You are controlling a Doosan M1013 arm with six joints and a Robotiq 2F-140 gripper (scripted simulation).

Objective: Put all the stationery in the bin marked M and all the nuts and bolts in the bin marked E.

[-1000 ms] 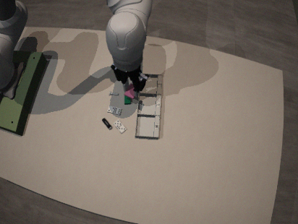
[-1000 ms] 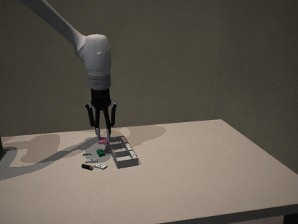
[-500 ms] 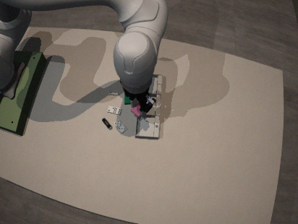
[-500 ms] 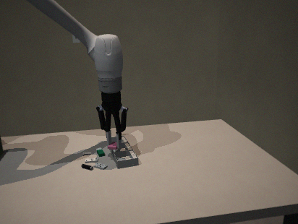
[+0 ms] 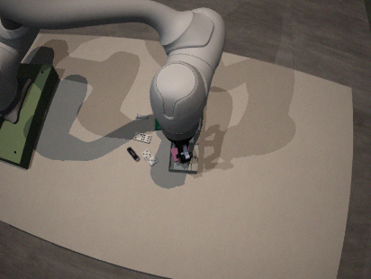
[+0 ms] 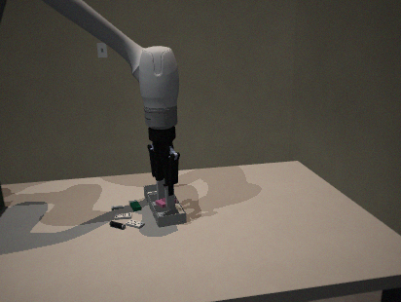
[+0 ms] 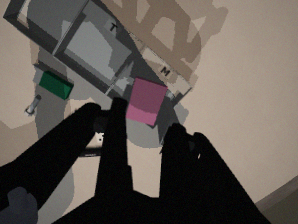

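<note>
Now: hand 100 mm past the green eraser, 110 mm to the right of it and 80 mm above it. From my hand the other things lie so: pink pad 30 mm below; then grey three-compartment bin row 80 mm to the left, 70 mm below; then small black cylinder 140 mm behind, 20 mm to the right, 80 mm below.
</note>
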